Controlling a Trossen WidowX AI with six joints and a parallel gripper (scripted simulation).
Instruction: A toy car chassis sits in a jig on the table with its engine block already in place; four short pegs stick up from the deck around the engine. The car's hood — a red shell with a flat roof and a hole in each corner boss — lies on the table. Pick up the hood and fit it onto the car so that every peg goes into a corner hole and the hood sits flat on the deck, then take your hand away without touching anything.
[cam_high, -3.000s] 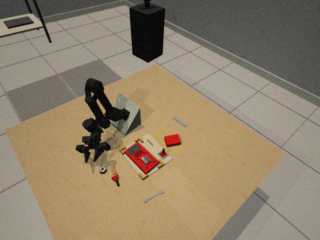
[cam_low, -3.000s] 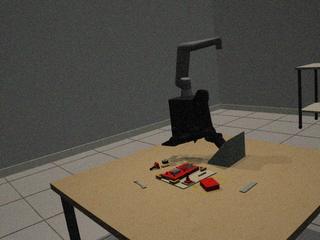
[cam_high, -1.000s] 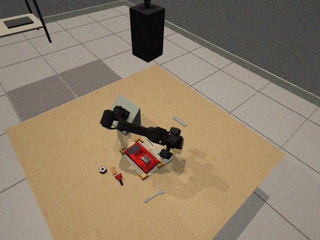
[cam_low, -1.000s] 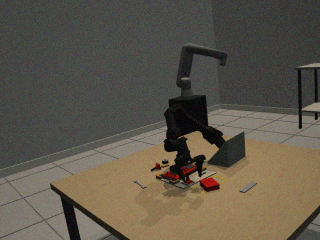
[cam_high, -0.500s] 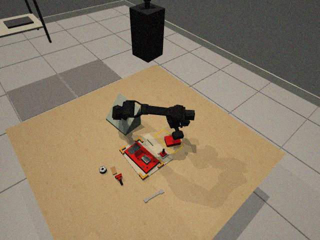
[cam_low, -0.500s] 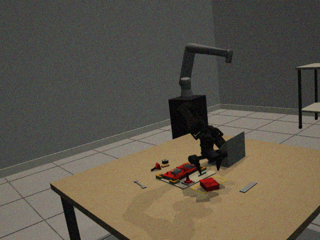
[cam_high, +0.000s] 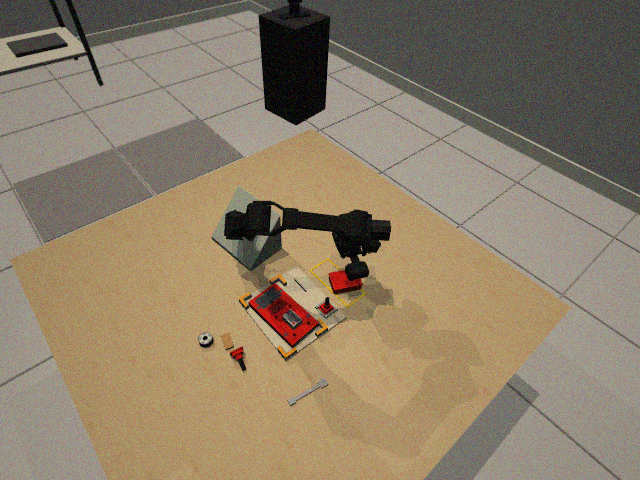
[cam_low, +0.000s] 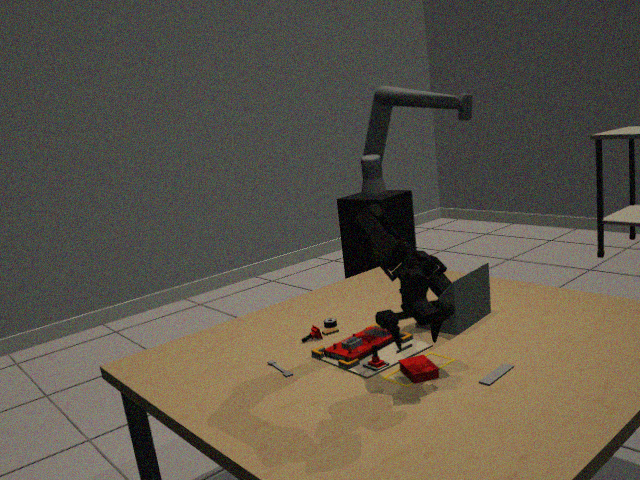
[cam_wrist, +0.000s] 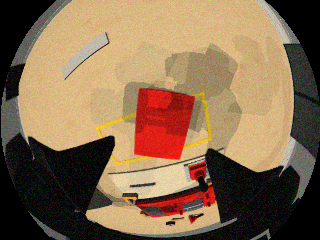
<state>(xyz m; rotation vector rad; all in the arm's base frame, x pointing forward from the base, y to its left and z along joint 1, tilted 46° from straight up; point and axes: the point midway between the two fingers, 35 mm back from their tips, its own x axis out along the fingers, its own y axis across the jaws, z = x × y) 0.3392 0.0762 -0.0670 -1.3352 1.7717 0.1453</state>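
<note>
Now: gripper tip 60 mm above the hood. From my gripper tip the other things lie so: grey bar: 150 mm ahead, 350 mm to the right, 70 mm below; then wheel: 170 mm behind, 430 mm to the right, 70 mm below; then tan block: 120 mm behind, 400 mm to the right, 70 mm below.
</note>
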